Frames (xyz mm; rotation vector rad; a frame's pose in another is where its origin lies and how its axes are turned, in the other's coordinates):
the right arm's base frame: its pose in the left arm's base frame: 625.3 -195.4 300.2 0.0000 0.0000 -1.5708
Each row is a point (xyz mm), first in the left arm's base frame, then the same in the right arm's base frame.
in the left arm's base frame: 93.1 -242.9 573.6
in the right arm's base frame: 47.5 -532.2 273.4
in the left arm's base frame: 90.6 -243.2 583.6
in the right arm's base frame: 47.8 -534.7 283.4
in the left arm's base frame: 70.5 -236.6 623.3
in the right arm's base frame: 41.2 -554.8 323.1
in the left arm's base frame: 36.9 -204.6 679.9
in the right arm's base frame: 9.2 -588.4 379.7
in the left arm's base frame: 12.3 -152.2 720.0
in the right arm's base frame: -43.2 -613.0 419.8
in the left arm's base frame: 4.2 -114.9 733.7
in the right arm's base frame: -80.5 -621.1 433.5
